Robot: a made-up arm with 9 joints. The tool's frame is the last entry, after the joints. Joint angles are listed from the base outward. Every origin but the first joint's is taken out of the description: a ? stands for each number. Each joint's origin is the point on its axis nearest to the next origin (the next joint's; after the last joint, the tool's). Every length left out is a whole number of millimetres.
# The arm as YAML. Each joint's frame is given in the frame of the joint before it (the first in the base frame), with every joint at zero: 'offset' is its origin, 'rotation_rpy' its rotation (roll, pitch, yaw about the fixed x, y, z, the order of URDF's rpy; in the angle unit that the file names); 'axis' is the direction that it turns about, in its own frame. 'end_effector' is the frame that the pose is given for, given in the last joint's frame.
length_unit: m
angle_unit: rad
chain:
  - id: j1
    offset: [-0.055, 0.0, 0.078]
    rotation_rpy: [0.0, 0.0, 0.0]
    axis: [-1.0, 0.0, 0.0]
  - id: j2
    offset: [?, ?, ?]
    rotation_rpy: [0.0, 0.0, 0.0]
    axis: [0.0, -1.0, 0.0]
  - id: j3
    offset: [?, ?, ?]
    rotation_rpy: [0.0, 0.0, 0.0]
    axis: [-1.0, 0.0, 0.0]
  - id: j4
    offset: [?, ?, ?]
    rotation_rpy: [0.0, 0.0, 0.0]
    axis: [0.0, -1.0, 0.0]
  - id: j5
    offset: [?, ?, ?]
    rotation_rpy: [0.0, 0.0, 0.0]
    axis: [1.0, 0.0, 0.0]
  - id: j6
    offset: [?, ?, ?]
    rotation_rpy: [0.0, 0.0, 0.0]
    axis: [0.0, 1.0, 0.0]
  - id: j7
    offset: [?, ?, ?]
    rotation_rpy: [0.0, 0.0, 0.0]
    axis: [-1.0, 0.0, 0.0]
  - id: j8
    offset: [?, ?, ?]
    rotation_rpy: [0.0, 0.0, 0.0]
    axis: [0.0, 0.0, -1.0]
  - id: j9
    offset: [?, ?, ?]
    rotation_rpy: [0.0, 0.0, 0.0]
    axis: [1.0, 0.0, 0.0]
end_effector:
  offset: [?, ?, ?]
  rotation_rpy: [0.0, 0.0, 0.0]
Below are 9 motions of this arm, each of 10 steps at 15 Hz.
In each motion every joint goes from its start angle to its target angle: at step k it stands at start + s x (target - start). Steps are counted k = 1, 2, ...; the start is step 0. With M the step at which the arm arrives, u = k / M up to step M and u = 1 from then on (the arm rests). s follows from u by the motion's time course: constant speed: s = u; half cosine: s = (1 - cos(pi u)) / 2; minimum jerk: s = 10 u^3 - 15 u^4 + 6 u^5.
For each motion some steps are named. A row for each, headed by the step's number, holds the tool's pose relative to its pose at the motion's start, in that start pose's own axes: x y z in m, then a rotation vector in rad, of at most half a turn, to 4 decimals.
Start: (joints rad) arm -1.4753 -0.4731 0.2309 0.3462 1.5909 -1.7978 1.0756 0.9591 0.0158
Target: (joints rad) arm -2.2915 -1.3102 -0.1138 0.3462 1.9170 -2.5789 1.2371 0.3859 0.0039
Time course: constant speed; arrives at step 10
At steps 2, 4, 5, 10:
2: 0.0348 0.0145 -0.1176 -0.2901 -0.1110 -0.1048
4: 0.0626 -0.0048 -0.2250 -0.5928 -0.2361 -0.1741
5: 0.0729 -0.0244 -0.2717 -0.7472 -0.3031 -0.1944
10: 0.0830 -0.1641 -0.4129 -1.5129 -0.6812 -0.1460

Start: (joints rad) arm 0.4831 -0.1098 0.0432 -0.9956 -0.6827 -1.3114 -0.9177 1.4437 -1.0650
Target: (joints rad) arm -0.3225 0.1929 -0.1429 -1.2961 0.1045 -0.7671 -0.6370 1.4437 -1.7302
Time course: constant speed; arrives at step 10
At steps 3, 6, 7, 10:
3: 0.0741 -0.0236 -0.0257 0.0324 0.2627 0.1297
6: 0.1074 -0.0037 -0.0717 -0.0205 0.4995 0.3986
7: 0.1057 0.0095 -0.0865 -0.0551 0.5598 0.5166
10: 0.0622 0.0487 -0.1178 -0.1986 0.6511 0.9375

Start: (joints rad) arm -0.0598 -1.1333 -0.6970 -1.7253 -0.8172 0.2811 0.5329 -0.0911 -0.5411
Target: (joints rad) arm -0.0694 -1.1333 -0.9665 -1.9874 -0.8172 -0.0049 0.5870 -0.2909 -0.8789
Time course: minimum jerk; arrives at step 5
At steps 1, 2, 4, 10:
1: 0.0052 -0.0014 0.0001 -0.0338 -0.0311 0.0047
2: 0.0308 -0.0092 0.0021 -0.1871 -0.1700 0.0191
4: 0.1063 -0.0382 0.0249 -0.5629 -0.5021 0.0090
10: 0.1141 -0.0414 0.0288 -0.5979 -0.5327 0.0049

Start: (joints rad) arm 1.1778 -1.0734 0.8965 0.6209 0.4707 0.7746 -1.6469 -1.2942 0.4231
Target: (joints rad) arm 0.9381 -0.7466 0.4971 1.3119 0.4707 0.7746 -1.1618 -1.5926 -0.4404
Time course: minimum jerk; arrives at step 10
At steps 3, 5, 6, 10:
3: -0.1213 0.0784 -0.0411 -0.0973 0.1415 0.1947
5: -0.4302 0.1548 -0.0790 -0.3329 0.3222 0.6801
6: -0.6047 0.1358 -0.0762 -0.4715 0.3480 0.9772
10: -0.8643 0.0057 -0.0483 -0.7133 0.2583 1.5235

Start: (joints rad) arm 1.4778 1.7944 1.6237 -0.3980 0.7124 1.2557 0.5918 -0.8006 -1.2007
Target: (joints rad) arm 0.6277 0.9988 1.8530 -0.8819 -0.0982 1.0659 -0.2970 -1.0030 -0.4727
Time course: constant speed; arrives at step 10
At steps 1, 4, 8, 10:
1: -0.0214 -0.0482 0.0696 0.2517 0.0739 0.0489
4: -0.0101 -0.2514 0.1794 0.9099 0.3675 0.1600
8: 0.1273 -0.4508 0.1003 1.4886 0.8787 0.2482
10: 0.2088 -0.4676 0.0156 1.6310 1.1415 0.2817

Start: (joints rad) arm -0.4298 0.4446 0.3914 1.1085 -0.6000 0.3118 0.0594 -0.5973 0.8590
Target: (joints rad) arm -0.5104 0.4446 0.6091 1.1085 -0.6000 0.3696 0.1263 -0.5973 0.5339
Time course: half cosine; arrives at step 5
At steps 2, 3, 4, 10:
2: 0.0071 0.0115 -0.0368 -0.1660 0.0424 -0.0096
3: 0.0114 0.0168 -0.0696 -0.3147 0.0815 -0.0143
4: 0.0134 0.0178 -0.0955 -0.4350 0.1138 -0.0154
10: 0.0138 0.0174 -0.1051 -0.4809 0.1263 -0.0151

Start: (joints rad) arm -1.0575 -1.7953 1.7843 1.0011 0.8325 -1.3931 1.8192 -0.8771 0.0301
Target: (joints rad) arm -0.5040 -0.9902 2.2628 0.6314 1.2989 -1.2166 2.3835 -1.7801 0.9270
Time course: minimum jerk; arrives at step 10
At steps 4, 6, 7, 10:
4: -0.1357 0.0411 0.0761 -0.0781 0.4297 0.4582
6: -0.1982 0.0810 0.2060 -0.1840 1.1844 0.6853
7: -0.1935 0.1173 0.2519 -0.2540 1.5431 0.6372
10: -0.1790 0.1683 0.2793 -0.3532 1.9112 0.4727

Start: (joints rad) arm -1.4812 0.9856 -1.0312 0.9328 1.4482 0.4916 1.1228 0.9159 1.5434
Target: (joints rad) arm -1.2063 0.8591 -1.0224 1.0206 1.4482 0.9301 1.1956 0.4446 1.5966
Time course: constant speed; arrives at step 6
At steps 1, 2, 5, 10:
1: -0.0033 -0.0086 -0.0228 -0.0521 0.1562 -0.0316
2: -0.0077 -0.0176 -0.0429 -0.1000 0.3136 -0.0700
5: -0.0242 -0.0449 -0.0882 -0.2170 0.7895 -0.2254
10: -0.0298 -0.0533 -0.0987 -0.2469 0.9484 -0.2902

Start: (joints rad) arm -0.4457 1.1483 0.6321 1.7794 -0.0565 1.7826 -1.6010 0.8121 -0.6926
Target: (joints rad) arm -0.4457 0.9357 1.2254 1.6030 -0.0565 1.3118 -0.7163 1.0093 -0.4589
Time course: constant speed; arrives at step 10
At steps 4, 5, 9, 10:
4: 0.0423 0.0735 -0.1167 -0.3448 -0.3251 -0.2430
5: 0.0588 0.0804 -0.1405 -0.4275 -0.4159 -0.2927
9: 0.1315 0.0791 -0.1998 -0.7397 -0.8180 -0.4285
10: 0.1490 0.0754 -0.2052 -0.8119 -0.9277 -0.4433

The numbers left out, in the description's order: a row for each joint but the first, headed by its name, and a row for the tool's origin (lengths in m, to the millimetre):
j2: 0.0 -0.03 -0.036
j3: -0.315 0.0 0.109
j4: 0.0 -0.001 -0.063
j5: 0.174 0.0 0.334
j6: 0.0 -0.193 -0.005
j7: 0.087 0.0 0.103
j8: 0.0 0.102 -0.111
j9: 0.015 0.097 0.0
tool: 0.0 0.2 0.021

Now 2 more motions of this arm.
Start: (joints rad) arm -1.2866 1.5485 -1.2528 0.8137 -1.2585 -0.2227 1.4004 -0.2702 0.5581
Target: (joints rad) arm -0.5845 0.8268 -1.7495 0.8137 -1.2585 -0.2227 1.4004 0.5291 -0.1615
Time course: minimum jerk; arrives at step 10
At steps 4, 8, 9, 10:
4: 0.1899 0.0218 -0.0226 -0.2420 -0.1063 0.1130
8: 0.5194 0.0904 0.0198 -0.8074 -0.3910 0.1668
9: 0.5432 0.0947 0.0295 -0.8561 -0.4184 0.1588
10: 0.5473 0.0954 0.0313 -0.8645 -0.4233 0.1572

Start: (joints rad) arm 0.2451 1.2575 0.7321 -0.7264 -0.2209 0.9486 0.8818 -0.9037 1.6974
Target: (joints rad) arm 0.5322 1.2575 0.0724 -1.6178 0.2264 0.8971 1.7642 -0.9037 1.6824
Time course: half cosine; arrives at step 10
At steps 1, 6, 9, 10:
1: 0.0059 0.0007 0.0062 -0.0240 0.0234 -0.0157
6: 0.1795 0.0377 0.1120 -0.7093 0.5685 -0.4136
9: 0.2779 0.0509 0.1288 -1.0674 0.8208 -0.6072
10: 0.2854 0.0512 0.1292 -1.0939 0.8399 -0.6216

